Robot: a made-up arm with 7 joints. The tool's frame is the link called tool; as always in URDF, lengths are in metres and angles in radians.
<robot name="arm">
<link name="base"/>
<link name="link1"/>
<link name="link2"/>
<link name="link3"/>
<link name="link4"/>
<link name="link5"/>
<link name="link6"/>
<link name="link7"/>
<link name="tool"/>
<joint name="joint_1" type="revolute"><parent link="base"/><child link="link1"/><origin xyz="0.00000 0.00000 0.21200" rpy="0.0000 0.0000 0.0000"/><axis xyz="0 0 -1"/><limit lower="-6.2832" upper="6.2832"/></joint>
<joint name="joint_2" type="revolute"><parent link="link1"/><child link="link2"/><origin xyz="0.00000 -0.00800 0.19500" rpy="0.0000 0.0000 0.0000"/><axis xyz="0 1 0"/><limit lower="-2.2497" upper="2.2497"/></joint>
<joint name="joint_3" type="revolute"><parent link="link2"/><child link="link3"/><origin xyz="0.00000 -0.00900 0.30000" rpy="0.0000 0.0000 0.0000"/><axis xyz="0 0 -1"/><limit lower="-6.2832" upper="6.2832"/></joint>
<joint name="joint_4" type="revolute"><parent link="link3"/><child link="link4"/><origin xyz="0.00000 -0.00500 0.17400" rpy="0.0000 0.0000 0.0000"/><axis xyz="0 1 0"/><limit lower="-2.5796" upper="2.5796"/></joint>
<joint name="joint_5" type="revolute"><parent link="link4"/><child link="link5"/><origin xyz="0.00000 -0.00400 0.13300" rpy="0.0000 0.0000 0.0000"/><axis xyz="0 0 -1"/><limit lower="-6.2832" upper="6.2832"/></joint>
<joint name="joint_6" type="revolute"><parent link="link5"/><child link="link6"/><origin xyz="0.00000 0.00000 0.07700" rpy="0.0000 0.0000 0.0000"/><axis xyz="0 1 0"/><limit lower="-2.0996" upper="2.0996"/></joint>
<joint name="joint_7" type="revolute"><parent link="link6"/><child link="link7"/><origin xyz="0.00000 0.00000 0.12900" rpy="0.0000 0.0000 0.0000"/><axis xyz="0 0 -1"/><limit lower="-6.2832" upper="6.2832"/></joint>
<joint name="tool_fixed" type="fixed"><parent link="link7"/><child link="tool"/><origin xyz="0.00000 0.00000 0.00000" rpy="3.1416 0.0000 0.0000"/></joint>
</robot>
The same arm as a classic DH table. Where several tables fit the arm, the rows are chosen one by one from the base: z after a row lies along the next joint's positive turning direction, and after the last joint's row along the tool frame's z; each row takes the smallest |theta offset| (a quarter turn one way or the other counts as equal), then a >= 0, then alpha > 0; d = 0 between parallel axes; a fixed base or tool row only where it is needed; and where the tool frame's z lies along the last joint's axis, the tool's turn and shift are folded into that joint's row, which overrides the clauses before.
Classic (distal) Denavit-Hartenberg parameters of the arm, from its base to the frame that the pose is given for. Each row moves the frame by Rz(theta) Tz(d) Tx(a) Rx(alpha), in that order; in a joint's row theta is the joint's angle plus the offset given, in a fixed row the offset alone. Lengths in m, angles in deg.
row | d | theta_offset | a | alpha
base (fixed) | 0 | 0 | 0 | 180
joint_1 | -0.407 | 0 | 0 | 90
joint_2 | -0.017 | 0 | 0 | -90
joint_3 | -0.474 | 0 | 0 | 90
joint_4 | -0.009 | 0 | 0 | -90
joint_5 | -0.21 | 0 | 0 | 90
joint_6 | 0 | 0 | 0 | -90
joint_7 | -0.129 | 0 | 0 | 0
Joint limits (deg, base to tool): -360..360 -128.9..128.9 -360..360 -147.8..147.8 -360..360 -120.3..120.3 -360..360

